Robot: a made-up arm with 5 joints.
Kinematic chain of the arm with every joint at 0, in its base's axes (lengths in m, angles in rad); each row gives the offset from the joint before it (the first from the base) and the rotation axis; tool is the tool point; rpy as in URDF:
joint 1: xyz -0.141 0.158 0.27 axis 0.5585 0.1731 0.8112
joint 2: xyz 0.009 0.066 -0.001 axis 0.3 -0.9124 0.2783
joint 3: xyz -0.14 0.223 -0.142 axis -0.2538 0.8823 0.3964
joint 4: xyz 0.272 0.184 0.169 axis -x
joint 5: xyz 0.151 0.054 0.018 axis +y
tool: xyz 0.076 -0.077 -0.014 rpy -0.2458 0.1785 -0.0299
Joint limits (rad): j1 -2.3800..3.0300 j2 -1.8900..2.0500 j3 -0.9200..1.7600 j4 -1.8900..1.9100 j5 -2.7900..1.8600
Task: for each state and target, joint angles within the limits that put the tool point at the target. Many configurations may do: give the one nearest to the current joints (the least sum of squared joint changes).
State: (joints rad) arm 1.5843 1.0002 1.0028 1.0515 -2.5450
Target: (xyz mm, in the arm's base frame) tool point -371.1 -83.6 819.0
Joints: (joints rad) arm 1.8470 1.1100 0.4288 0.9315 -2.6312
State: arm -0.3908 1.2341 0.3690 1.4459 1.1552
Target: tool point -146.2 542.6 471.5
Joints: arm -0.5352 1.2041 -0.2735 1.3740 1.3253
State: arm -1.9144 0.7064 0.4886 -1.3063 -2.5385
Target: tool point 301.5 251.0 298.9
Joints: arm -1.6902 0.8190 -0.0231 -1.2394 -2.4170
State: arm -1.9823 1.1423 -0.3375 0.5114 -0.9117
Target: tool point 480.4 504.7 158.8
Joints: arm -1.5622 1.5444 0.5182 0.7639 -0.9652
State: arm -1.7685 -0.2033 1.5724 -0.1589 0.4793
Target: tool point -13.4 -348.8 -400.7
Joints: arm -2.2398 -0.4615 1.7600 -0.1349 0.0671
